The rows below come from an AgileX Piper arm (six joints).
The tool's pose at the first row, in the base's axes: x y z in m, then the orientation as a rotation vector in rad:
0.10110, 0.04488, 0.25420, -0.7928, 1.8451, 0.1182
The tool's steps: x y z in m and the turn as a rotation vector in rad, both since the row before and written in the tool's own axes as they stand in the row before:
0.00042, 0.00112, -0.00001, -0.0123, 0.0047, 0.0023
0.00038, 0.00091, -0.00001, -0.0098, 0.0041, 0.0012
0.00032, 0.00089, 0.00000, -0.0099, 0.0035, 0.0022
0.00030, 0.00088, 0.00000, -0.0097, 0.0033, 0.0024
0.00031, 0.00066, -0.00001, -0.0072, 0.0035, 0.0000
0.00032, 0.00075, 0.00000, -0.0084, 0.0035, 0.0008
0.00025, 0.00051, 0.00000, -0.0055, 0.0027, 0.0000
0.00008, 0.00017, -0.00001, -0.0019, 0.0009, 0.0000
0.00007, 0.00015, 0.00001, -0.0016, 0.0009, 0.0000
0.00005, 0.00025, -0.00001, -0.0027, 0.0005, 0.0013
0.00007, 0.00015, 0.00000, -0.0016, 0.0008, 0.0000
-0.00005, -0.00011, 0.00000, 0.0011, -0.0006, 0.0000
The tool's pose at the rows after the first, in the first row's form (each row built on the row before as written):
0.10037, 0.04555, 0.25353, -0.8001, 1.8514, 0.1294
0.09976, 0.04607, 0.25296, -0.8066, 1.8564, 0.1378
0.09917, 0.04660, 0.25245, -0.8121, 1.8613, 0.1472
0.09858, 0.04713, 0.25196, -0.8172, 1.8660, 0.1566
0.09811, 0.04748, 0.25153, -0.8229, 1.8697, 0.1621
0.09758, 0.04790, 0.25107, -0.8287, 1.8738, 0.1692
0.09721, 0.04817, 0.25073, -0.8331, 1.8766, 0.1734
0.09708, 0.04826, 0.25062, -0.8346, 1.8775, 0.1749
0.09698, 0.04834, 0.25052, -0.8359, 1.8784, 0.1761
0.09681, 0.04850, 0.25042, -0.8366, 1.8796, 0.1793
0.09670, 0.04858, 0.25032, -0.8379, 1.8804, 0.1805
0.09678, 0.04852, 0.25039, -0.8370, 1.8798, 0.1797

